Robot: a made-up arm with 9 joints. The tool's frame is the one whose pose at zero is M.
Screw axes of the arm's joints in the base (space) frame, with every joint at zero. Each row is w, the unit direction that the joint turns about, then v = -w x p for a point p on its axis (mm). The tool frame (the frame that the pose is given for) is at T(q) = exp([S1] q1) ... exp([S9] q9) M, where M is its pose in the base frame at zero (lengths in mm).
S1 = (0, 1, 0, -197.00, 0.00, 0.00)
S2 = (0, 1, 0, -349.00, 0.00, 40.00)
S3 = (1, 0, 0, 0.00, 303.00, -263.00)
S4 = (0, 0, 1, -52.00, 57.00, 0.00)
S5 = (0, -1, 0, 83.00, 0.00, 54.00)
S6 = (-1, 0, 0, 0.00, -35.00, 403.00)
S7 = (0, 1, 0, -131.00, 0.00, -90.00)
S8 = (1, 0, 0, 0.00, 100.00, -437.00)
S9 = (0, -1, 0, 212.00, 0.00, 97.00)
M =
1 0 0 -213.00
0 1 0 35.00
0 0 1 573.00
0 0 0 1
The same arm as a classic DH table. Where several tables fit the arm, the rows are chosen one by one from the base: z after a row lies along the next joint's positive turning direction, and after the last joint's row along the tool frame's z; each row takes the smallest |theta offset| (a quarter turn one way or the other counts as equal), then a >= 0, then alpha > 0; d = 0 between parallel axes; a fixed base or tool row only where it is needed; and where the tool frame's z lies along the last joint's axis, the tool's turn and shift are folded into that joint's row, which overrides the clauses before.
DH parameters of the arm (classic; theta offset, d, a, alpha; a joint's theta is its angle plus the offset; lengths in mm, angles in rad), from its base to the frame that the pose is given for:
base (fixed): 0 197 0 -1.5708
joint 1: -1.3135 0 157.2 0
joint 2: -0.2573 263 -46 -1.5708
joint 3: 1.5708 -97 315 1.5708
joint 4: 1.5708 -220 3 1.5708
joint 5: -1.5708 -455 48 1.5708
joint 6: 0 36 -96 1.5708
joint 7: 0 34 31 1.5708
joint 8: 0 -7 -112 1.5708
joint 9: -1.5708 402 116 1.5708
tool (fixed): 3.1416 361 0 0

